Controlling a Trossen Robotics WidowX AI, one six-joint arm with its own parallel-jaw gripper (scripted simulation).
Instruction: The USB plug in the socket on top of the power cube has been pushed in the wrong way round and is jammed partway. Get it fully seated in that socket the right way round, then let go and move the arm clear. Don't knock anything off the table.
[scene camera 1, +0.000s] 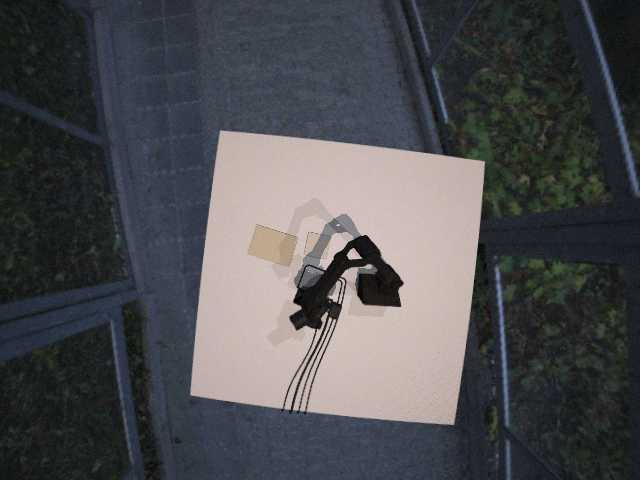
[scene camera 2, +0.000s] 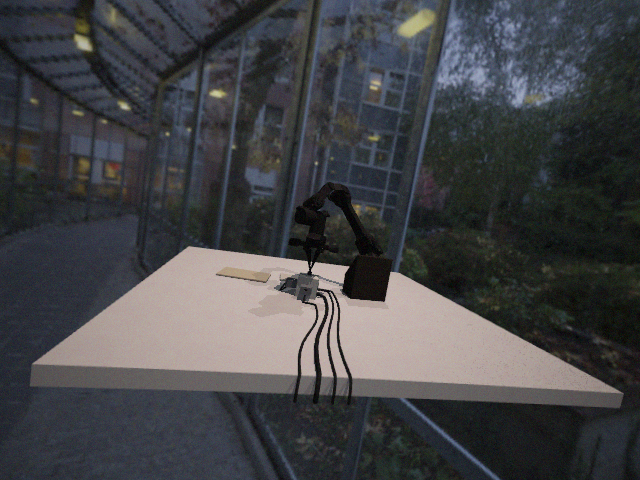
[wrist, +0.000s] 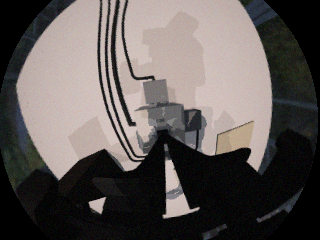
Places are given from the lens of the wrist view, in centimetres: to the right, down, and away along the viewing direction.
my gripper (wrist: 164, 138): 1, 2, 10
tan pad (wrist: 239, 137): 30, 6, 23
